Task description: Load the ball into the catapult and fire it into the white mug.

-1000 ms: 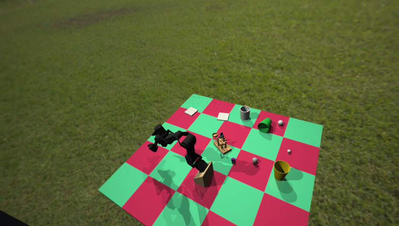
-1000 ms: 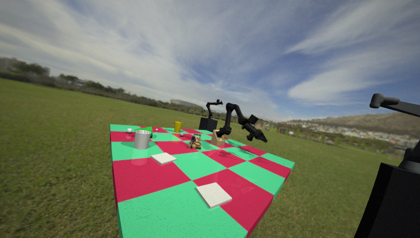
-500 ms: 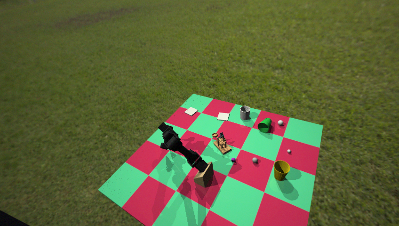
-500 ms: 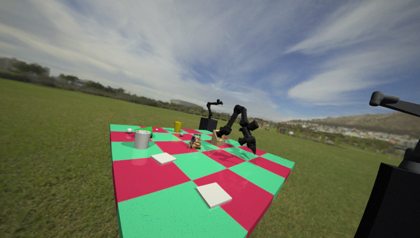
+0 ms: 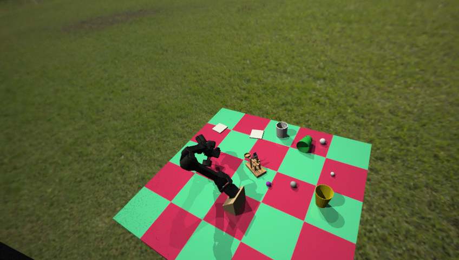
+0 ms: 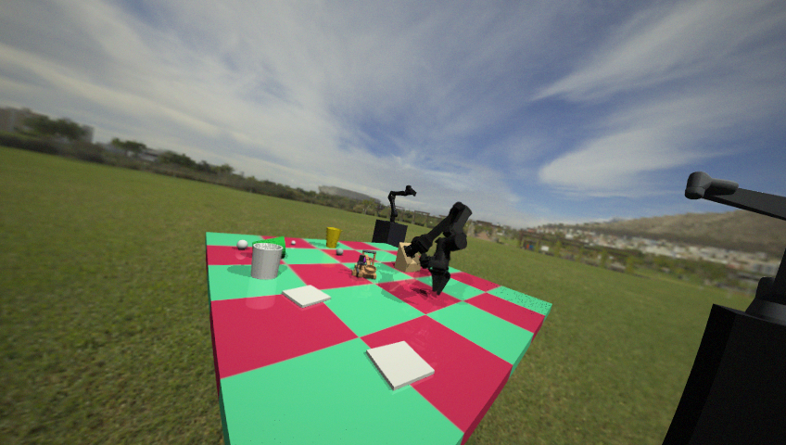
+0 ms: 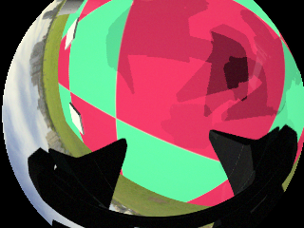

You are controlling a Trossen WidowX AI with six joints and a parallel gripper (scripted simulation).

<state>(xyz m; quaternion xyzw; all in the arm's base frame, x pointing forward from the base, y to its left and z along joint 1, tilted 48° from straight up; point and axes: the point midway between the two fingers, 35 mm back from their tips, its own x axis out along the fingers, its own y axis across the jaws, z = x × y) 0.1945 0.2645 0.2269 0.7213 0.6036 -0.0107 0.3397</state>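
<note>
The wooden catapult lies 12 cm ahead of my gripper tip, 30 cm to the right of it and 1 cm above it. The rest, counted from my gripper tip: grey ball: 7 cm ahead, 61 cm to the right, 2 cm below; then white mug: 49 cm ahead, 35 cm to the right, 1 cm below; then purple ball: 47 cm to the right, 2 cm below.
</note>
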